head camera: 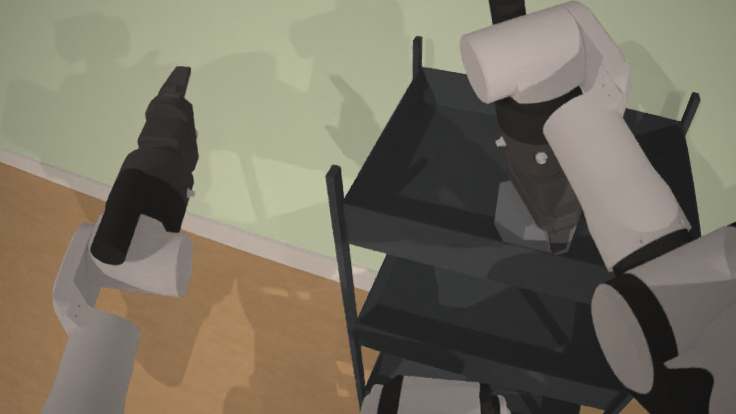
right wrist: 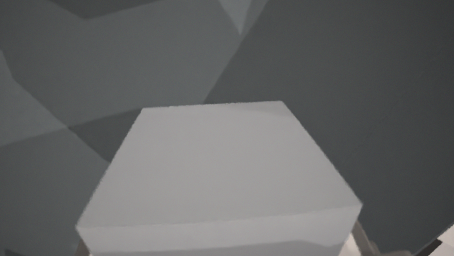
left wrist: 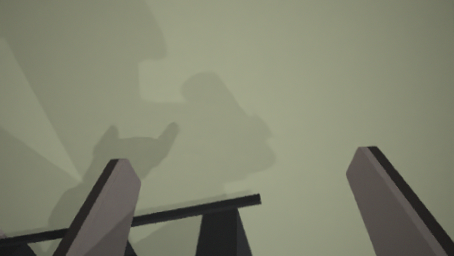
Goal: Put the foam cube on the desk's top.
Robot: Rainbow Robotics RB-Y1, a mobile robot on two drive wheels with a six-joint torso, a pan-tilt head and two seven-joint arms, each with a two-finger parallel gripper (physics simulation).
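Frame: origin at the robot's base, x ahead, y left, z up, level; centimetres.
Where they show: left gripper, fingertip midpoint: (head camera: 187, 101) (left wrist: 241, 166); right gripper, fingertip midpoint: (head camera: 544, 225) (right wrist: 217, 156).
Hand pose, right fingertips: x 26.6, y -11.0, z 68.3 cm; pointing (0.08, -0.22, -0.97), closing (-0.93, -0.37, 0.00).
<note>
After its pixels a point has its place.
The pale grey foam cube (head camera: 508, 213) @(z 71.6, x 25.0, y -5.7 cm) (right wrist: 220, 165) @(z 71.7, x 27.3, y -12.8 cm) is at the near side of the top tray of a dark shelf cart (head camera: 401, 232) @(z 70.8, x 21.3, y 6.7 cm). My right gripper (head camera: 559, 239) @(z 68.3, x 26.6, y -11.0 cm) (right wrist: 222, 241) is shut on the cube, with its fingers at two opposite sides; the cube hides most of the fingers in the right wrist view. Whether the cube touches the tray floor I cannot tell. My left gripper (head camera: 182, 75) (left wrist: 241, 166) @(z 79.4, x 33.6, y 37.0 cm) is open and empty, in front of the green wall, well to the left of the cart. No desk is recognisable in these views.
The cart's corner posts rise above its top tray: a near-left post (head camera: 336, 205) @(z 73.7, x 21.9, y 14.2 cm), a far-left post (head camera: 417, 56) @(z 75.5, x 54.2, y 7.7 cm) and a far-right post (head camera: 690, 113) @(z 75.5, x 45.4, y -34.9 cm). More tiers lie below. A black rail (left wrist: 230, 203) @(z 72.1, x 55.0, y 8.3 cm) shows beneath the left fingers. A wooden floor (head camera: 288, 329) @(z 0.1, x 45.8, y 38.7 cm) meets the green wall (head camera: 241, 102) @(z 54.9, x 68.6, y 46.9 cm).
</note>
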